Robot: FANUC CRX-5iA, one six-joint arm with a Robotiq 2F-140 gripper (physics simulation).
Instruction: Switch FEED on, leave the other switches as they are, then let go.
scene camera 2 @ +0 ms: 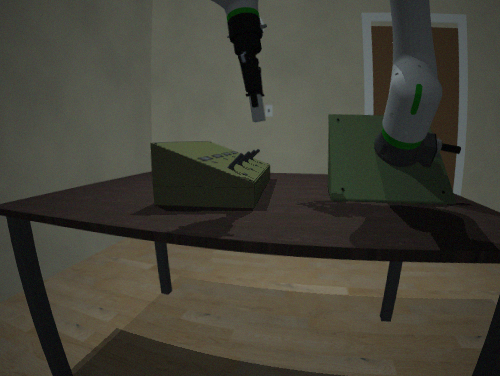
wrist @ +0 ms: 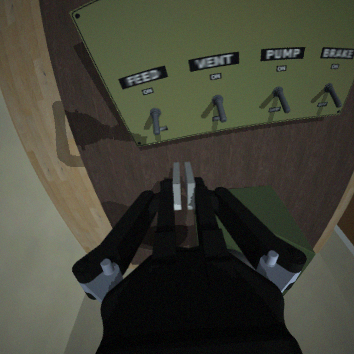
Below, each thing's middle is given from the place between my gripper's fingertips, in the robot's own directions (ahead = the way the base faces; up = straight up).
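I can see the olive switch box (scene camera 2: pixel 199 173), and it is 130 mm below my hand, 100 mm to the right of it and 170 mm ahead of it.
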